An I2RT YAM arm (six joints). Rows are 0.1 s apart.
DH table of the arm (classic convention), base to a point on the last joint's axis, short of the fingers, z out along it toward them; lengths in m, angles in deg. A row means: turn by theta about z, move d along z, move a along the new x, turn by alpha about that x. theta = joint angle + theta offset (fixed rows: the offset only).
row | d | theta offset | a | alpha
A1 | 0.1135 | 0 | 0.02 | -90
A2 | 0 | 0 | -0.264 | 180
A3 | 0 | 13.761 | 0.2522 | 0
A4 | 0 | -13.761 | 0.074 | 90
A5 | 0 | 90 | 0 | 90
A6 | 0.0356 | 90 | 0 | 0
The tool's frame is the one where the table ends.
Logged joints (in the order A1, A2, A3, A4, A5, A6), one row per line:
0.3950, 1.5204, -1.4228, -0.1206, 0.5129, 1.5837
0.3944, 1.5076, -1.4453, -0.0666, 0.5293, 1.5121
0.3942, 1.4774, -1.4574, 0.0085, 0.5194, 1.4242
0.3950, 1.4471, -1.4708, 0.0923, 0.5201, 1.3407
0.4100, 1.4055, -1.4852, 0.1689, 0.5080, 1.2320
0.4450, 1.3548, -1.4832, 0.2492, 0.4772, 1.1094
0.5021, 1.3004, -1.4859, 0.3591, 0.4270, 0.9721
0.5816, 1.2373, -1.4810, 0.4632, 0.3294, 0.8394
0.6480, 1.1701, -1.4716, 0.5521, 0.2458, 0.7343
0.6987, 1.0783, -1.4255, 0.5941, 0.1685, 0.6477
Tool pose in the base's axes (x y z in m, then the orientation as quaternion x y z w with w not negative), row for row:
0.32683, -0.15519, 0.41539, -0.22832, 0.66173, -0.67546, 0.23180
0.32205, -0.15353, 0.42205, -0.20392, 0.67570, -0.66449, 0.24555
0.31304, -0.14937, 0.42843, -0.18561, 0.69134, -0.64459, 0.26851
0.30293, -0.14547, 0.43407, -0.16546, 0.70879, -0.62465, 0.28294
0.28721, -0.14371, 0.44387, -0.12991, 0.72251, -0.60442, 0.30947
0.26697, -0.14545, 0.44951, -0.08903, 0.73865, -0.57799, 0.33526
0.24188, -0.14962, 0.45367, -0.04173, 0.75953, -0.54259, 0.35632
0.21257, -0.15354, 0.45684, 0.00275, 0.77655, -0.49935, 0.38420
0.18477, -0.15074, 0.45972, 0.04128, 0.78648, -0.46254, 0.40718
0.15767, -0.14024, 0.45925, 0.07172, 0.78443, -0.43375, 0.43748
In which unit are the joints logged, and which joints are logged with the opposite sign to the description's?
The joints are logged in radians. Opposite sign: A1, A3, A4, A6.
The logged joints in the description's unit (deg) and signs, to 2 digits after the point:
-22.63, 87.11, 81.52, 6.91, 29.39, -90.74
-22.60, 86.38, 82.81, 3.82, 30.33, -86.64
-22.59, 84.65, 83.50, -0.49, 29.76, -81.60
-22.63, 82.91, 84.27, -5.29, 29.80, -76.82
-23.49, 80.53, 85.10, -9.68, 29.11, -70.59
-25.50, 77.62, 84.98, -14.28, 27.34, -63.56
-28.77, 74.51, 85.14, -20.57, 24.47, -55.70
-33.32, 70.89, 84.86, -26.54, 18.87, -48.09
-37.13, 67.04, 84.32, -31.63, 14.08, -42.07
-40.03, 61.78, 81.68, -34.04, 9.65, -37.11

